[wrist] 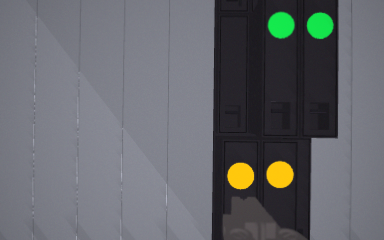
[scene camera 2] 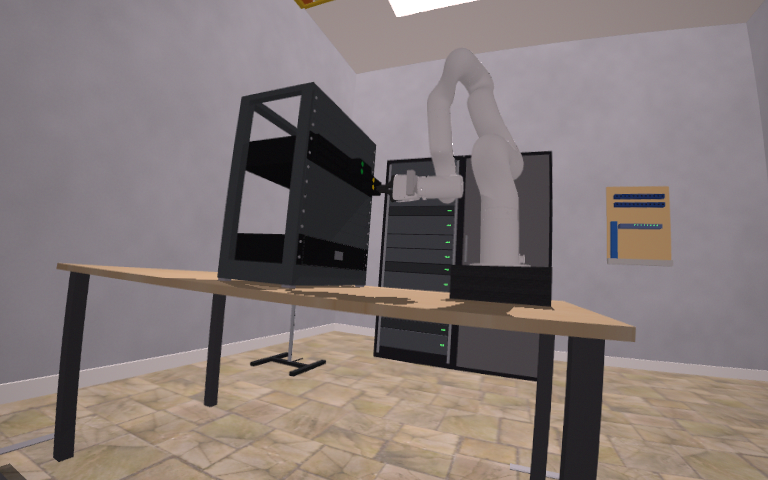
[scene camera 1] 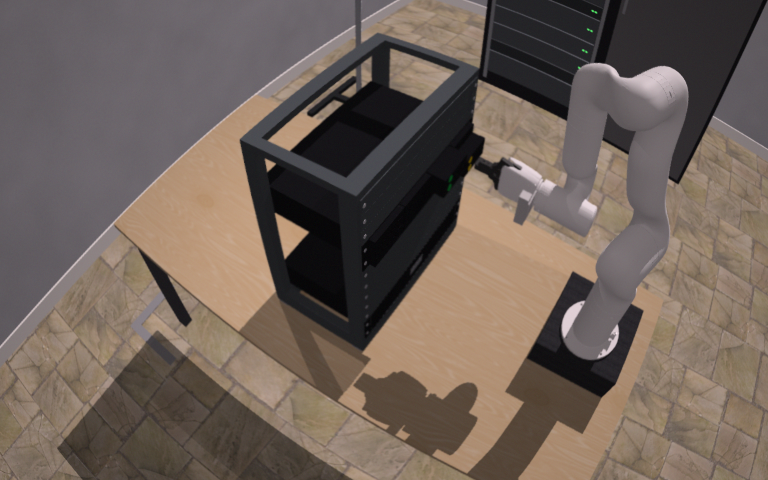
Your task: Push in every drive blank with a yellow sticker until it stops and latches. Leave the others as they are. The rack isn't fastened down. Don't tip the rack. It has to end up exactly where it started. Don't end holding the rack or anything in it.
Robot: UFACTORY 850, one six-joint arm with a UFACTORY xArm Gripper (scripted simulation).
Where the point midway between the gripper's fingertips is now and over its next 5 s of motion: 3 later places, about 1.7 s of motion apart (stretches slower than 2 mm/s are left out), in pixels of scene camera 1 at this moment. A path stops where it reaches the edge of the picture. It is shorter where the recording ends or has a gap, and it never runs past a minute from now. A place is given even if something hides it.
My gripper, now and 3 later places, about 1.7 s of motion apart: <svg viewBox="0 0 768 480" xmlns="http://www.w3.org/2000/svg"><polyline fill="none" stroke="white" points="476,162 467,158 462,155 488,159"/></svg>
